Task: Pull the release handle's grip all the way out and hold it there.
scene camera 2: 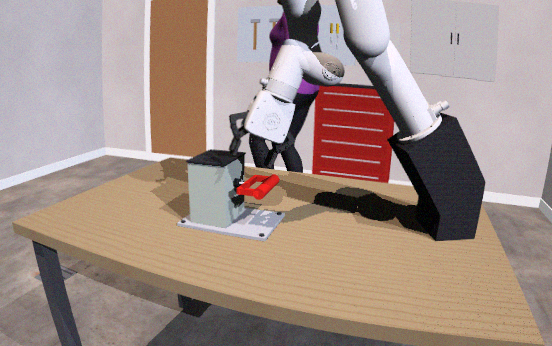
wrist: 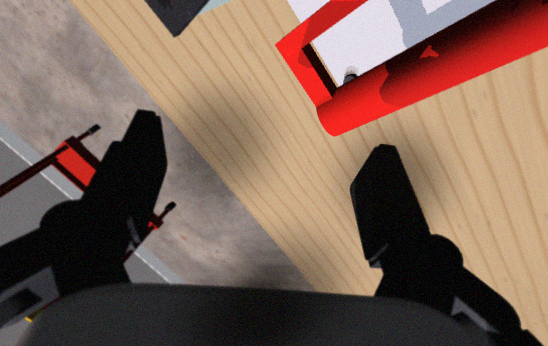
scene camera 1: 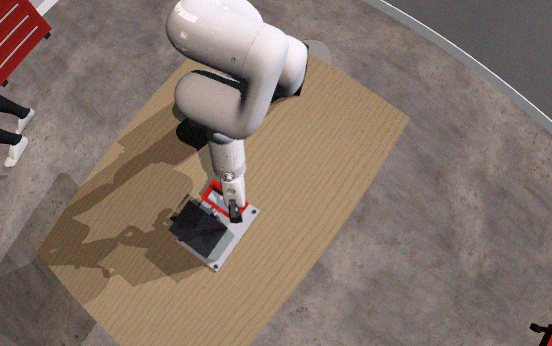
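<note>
The release handle's red grip (scene camera 1: 208, 190) (scene camera 2: 267, 186) (wrist: 360, 110) is a rectangular loop standing out sideways from a pale green box (scene camera 2: 207, 192) with a dark top (scene camera 1: 197, 227) (wrist: 175, 15). The box stands on a light grey base plate (scene camera 1: 240, 231) (scene camera 2: 252, 229) (wrist: 357, 47). My gripper (scene camera 1: 235, 216) (scene camera 2: 252, 158) (wrist: 267, 153) is open and empty, higher than the grip and touching nothing that I can see. In the wrist view the grip lies beyond the right fingertip, up and to the right, outside the finger gap. The gripper hides part of the loop in scene camera 1.
The box's dark top reaches about fingertip height in scene camera 2, close to one finger. The wooden table (scene camera 1: 325, 150) (scene camera 2: 350, 270) (wrist: 210, 90) has an edge near the left finger in the wrist view. A red drawer cabinet (scene camera 1: 20, 35) (scene camera 2: 350, 132) and a person (scene camera 2: 308, 87) are behind the table.
</note>
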